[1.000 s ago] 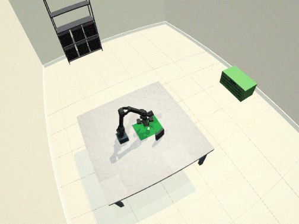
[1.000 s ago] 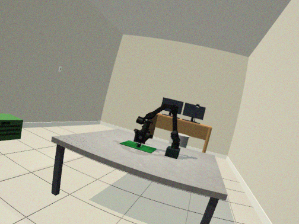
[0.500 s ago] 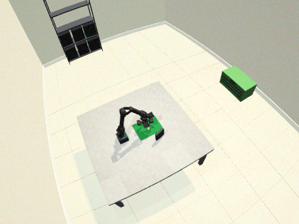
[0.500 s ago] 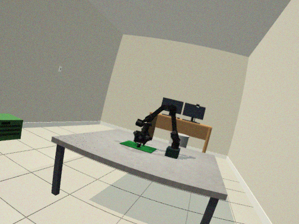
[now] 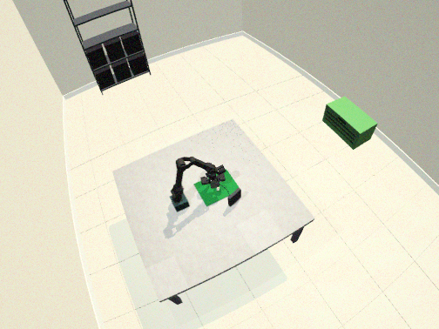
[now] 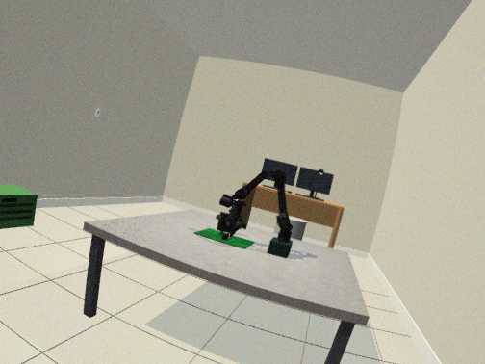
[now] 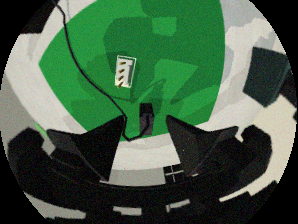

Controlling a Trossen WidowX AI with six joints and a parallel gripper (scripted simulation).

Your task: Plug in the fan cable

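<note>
The green circuit board is 40 mm to the right of my gripper tip and 40 mm below it. Also, from my gripper tip: black fan 220 mm to the right, 30 mm ahead, 30 mm above; then white header 60 mm to the right, 20 mm below; then black plug 10 mm to the left.
</note>
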